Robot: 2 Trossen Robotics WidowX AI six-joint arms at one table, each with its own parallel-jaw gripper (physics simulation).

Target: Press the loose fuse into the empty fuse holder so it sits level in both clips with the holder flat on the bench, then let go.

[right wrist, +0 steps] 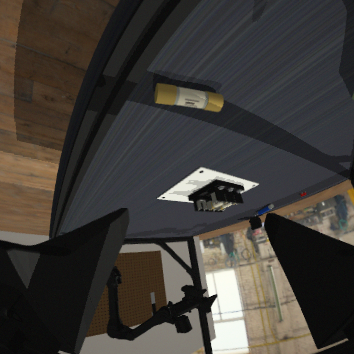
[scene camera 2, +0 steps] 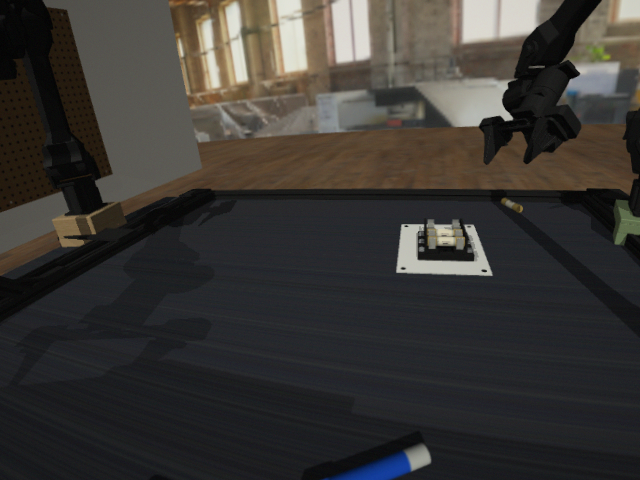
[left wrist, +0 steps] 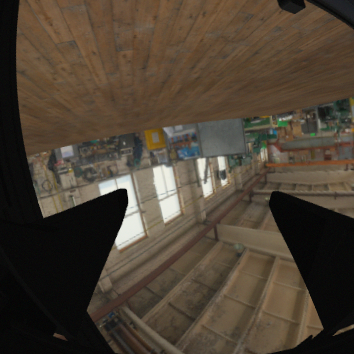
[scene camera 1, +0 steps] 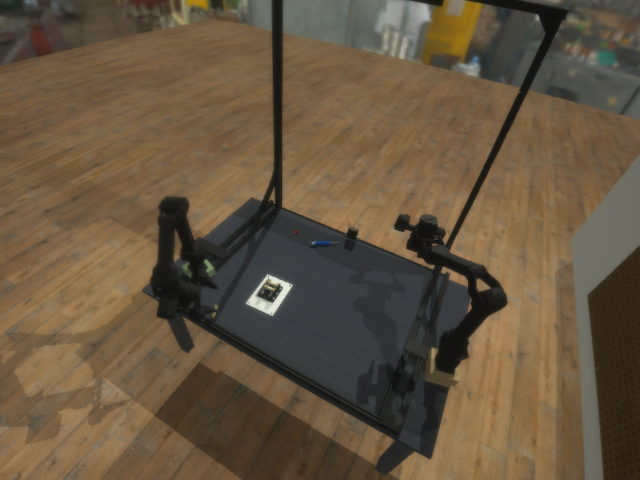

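Where they show: left gripper, fingertip midpoint: [right wrist: 211, 291] [left wrist: 200, 197] [scene camera 1: 417, 218]; right gripper, fingertip midpoint: [right wrist: 198, 218] [scene camera 2: 504, 163] [scene camera 1: 217, 299]; left arm's base, link origin: [scene camera 2: 86, 210] [scene camera 1: 445, 363]; right arm's base, link origin: [scene camera 1: 197, 267].
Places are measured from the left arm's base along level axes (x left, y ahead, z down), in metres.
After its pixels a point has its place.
The loose fuse [scene camera 2: 511, 205] {x 0.031, y 0.868, z 0.053 m} [right wrist: 189, 97] {x 0.042, y 0.874, z 0.050 m}, with brass caps and a white body, lies on the bench near its edge, apart from the holder. The black fuse holder [scene camera 1: 268, 292] {x -0.114, y 0.709, z 0.052 m} [scene camera 2: 445, 253] {x -0.162, y 0.701, z 0.051 m} [right wrist: 218, 192] {x -0.098, y 0.740, z 0.041 m} sits on a white card [scene camera 1: 258, 305] {x -0.047, y 0.725, z 0.061 m} [scene camera 2: 408, 258] {x -0.155, y 0.650, z 0.061 m} [right wrist: 175, 192] {x -0.046, y 0.687, z 0.061 m}. In scene camera 2, two fuses [scene camera 2: 445, 241] {x -0.158, y 0.701, z 0.034 m} [scene camera 2: 444, 232] {x -0.130, y 0.706, z 0.033 m} sit in its nearer clips; the clips behind them show no fuse. My right gripper [scene camera 2: 507, 162] {x 0.034, y 0.847, z -0.028 m} [right wrist: 198, 218] {x 0.034, y 0.847, z -0.028 m} is open and empty, above the bench edge by the loose fuse. My left gripper [left wrist: 200, 197] {x -0.444, y 0.203, z -0.245 m} is open and empty, raised far from the holder and pointing away.
A blue-handled tool [scene camera 1: 321, 242] {x -0.472, y 0.585, z 0.049 m} [scene camera 2: 372, 467] {x -0.471, y 0.593, z 0.049 m} [right wrist: 265, 209] {x -0.466, y 0.594, z 0.053 m}, a small red piece [scene camera 1: 295, 231] {x -0.507, y 0.730, z 0.056 m} [right wrist: 303, 194] {x -0.510, y 0.729, z 0.056 m} and a black block [scene camera 1: 352, 232] {x -0.565, y 0.455, z 0.020 m} [right wrist: 255, 222] {x -0.566, y 0.465, z 0.033 m} lie along the far side in scene camera 1. Black frame posts [scene camera 1: 278, 103] {x -0.648, y 0.872, z -0.508 m} rise from the bench. Dark rails line its edges.
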